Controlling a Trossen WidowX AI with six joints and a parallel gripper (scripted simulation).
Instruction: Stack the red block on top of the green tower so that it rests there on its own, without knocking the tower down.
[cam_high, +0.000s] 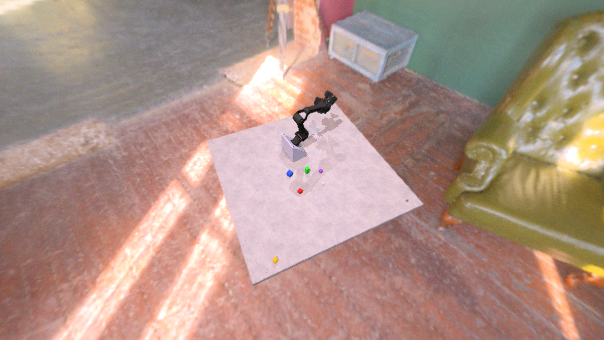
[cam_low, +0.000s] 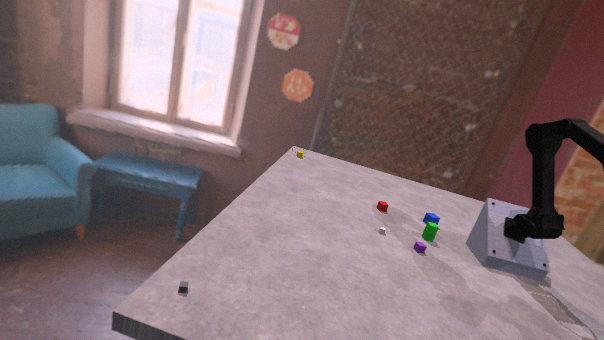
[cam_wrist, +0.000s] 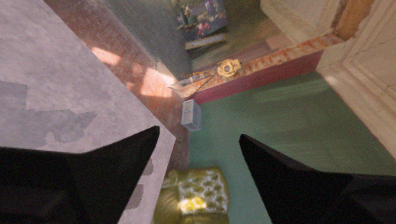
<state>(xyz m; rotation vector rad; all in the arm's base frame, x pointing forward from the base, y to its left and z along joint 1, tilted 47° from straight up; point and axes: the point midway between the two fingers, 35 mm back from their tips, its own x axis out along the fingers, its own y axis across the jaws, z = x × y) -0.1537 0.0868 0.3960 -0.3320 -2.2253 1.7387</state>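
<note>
Now: the small white cube 59 cm ahead of my gripper tip, 30 cm to the right of it and 29 cm below it. Also, from my gripper tip: red block 58 cm ahead, 49 cm to the right, 28 cm below; blue block 40 cm ahead, 49 cm to the right, 28 cm below; purple block 48 cm ahead, 25 cm to the right, 29 cm below.
</note>
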